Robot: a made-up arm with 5 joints. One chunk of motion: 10 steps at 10 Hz.
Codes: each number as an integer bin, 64 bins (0 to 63) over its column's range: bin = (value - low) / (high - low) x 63, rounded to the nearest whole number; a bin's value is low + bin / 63 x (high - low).
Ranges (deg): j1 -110..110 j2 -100.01..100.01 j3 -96.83..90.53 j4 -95.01..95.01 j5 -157.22..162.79
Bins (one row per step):
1: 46 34 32 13 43
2: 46 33 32 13 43
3: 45 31 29 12 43
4: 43 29 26 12 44
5: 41 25 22 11 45
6: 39 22 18 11 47
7: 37 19 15 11 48
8: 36 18 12 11 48
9: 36 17 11 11 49
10: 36 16 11 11 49
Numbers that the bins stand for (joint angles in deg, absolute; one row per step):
1: 50.63 7.94 -1.66 -55.80 61.20
2: 50.63 4.76 -1.66 -55.80 61.20
3: 47.14 -1.59 -10.58 -58.82 61.20
4: 40.16 -7.94 -19.51 -58.82 66.28
5: 33.17 -20.64 -31.40 -61.83 71.36
6: 26.19 -30.16 -43.30 -61.83 81.52
7: 19.21 -39.69 -52.22 -61.83 86.60
8: 15.71 -42.86 -61.14 -61.83 86.60
9: 15.71 -46.04 -64.12 -61.83 91.68
10: 15.71 -49.21 -64.12 -61.83 91.68

